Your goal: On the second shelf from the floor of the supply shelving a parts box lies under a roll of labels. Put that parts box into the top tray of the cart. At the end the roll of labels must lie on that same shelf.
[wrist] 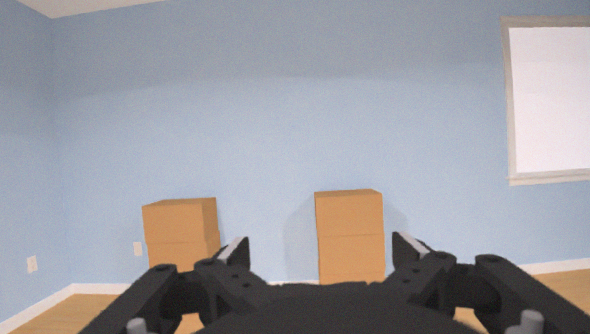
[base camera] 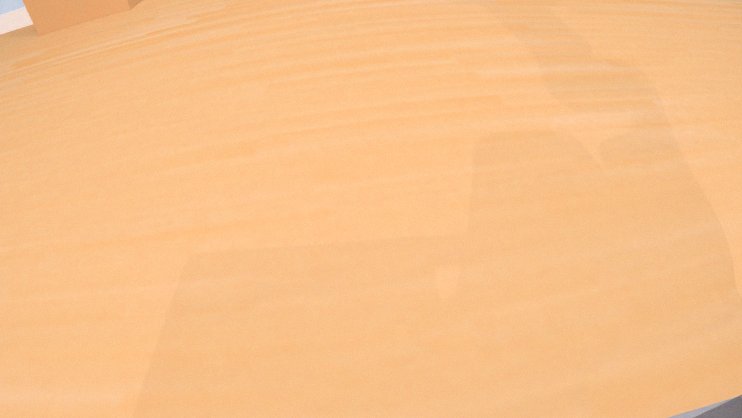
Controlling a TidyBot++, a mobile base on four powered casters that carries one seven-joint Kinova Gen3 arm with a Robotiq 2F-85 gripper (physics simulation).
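Frame: origin at the arm's base, x ahead, y left, z up, level; metres.
Where they show: gripper, between the fingertips: (wrist: 320,250).
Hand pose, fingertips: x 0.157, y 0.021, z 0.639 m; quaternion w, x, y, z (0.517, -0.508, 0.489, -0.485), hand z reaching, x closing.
Note:
After its pixels a point has its place.
My gripper (wrist: 320,250) @(y 0.021, x 0.157, z 0.639 m) is open, with its two dark fingers wide apart and no object between them. It points level across the room toward a blue wall. The supply shelving, the parts box, the roll of labels and the cart do not show in the base camera view or the wrist view.
In the wrist view a stack of brown boxes (wrist: 350,215) @(y -0.130, x 1.762, z 0.280 m) stands by the wall beyond the fingers, and another stack (wrist: 175,222) @(y 1.071, x 1.673, z 0.290 m) stands to its left. A window (wrist: 550,100) @(y -1.831, x 2.192, z 1.024 m) is at the right. A brown box (base camera: 77,12) @(y 1.097, x 1.671, z -0.349 m) shows at the base view's top left, on the wooden floor (base camera: 311,181) @(y 0.075, x 0.527, z -0.396 m).

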